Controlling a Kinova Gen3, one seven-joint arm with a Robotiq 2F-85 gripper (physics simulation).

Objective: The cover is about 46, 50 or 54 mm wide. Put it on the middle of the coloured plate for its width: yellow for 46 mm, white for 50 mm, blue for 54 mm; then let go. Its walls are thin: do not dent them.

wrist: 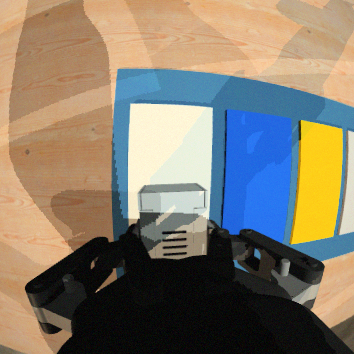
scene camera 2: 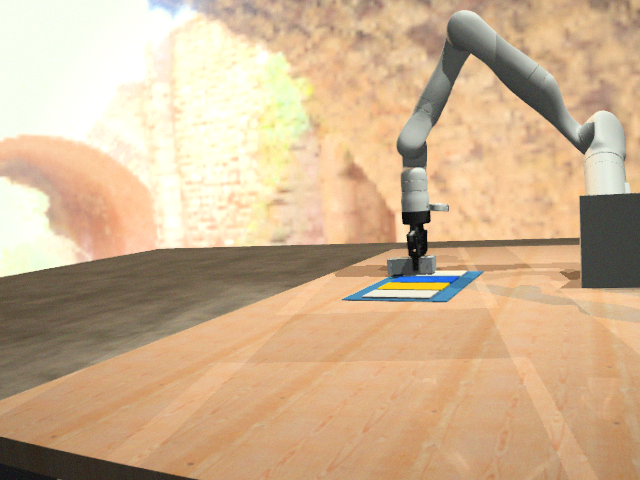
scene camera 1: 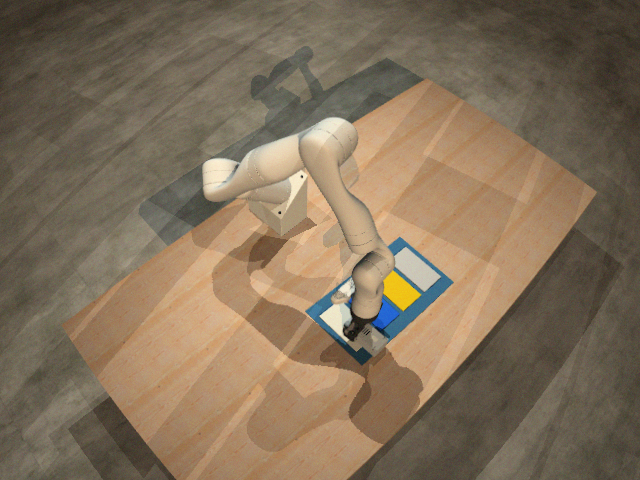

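Pixels of known places: gripper, between the fingertips: (wrist: 171, 226) (scene camera 2: 419, 270) (scene camera 1: 359, 333); arm's base, origin of its link: (scene camera 2: 608, 221) (scene camera 1: 278, 189).
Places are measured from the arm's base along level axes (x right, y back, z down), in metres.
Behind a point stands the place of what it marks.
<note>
The grey box-shaped cover (scene camera 1: 376, 339) {x 0.196, y -0.495, z 0.085 m} (scene camera 2: 399, 266) {x 0.172, y -0.488, z 0.105 m} (wrist: 172, 227) {x 0.190, y -0.426, z 0.084 m} has slots in its top. My gripper (scene camera 1: 358, 335) {x 0.191, y -0.439, z 0.121 m} (scene camera 2: 415, 264) {x 0.191, y -0.439, z 0.121 m} (wrist: 171, 226) {x 0.191, y -0.439, z 0.121 m} is shut on it by its sides. The cover is level, low over the cream-white plate (scene camera 1: 332, 316) {x 0.190, y -0.347, z 0.127 m} (scene camera 2: 455, 272) {x 0.185, y -0.346, z 0.127 m} (wrist: 167, 135) {x 0.181, y -0.354, z 0.127 m} at the mat's end, set toward the table's front edge. Much of that plate shows beyond the cover's far end in the wrist view. Whether they touch, I cannot tell. The blue plate (scene camera 1: 388, 314) {x 0.088, y -0.470, z 0.127 m} (scene camera 2: 429, 279) {x 0.084, y -0.404, z 0.127 m} (wrist: 260, 170) {x 0.090, y -0.402, z 0.127 m} is beside it, then the yellow plate (scene camera 1: 402, 293) {x 0.004, y -0.465, z 0.127 m} (scene camera 2: 413, 285) {x 0.015, y -0.435, z 0.129 m} (wrist: 317, 185) {x 0.007, y -0.433, z 0.127 m}. The cover's width is not readable.
A pale grey-white plate (scene camera 1: 417, 268) {x -0.100, y -0.456, z 0.127 m} (scene camera 2: 400, 293) {x -0.096, y -0.450, z 0.127 m} (wrist: 350, 185) {x -0.066, y -0.447, z 0.127 m} lies beyond the yellow one at the mat's other end. The blue mat (scene camera 1: 445, 282) {x -0.112, y -0.552, z 0.131 m} (scene camera 2: 448, 294) {x -0.098, y -0.348, z 0.131 m} (wrist: 170, 85) {x 0.170, y -0.302, z 0.131 m} bears all the plates. The arm's base block (scene camera 2: 610, 240) {x -0.061, y -0.010, z 0.034 m} stands on the table behind the mat.
</note>
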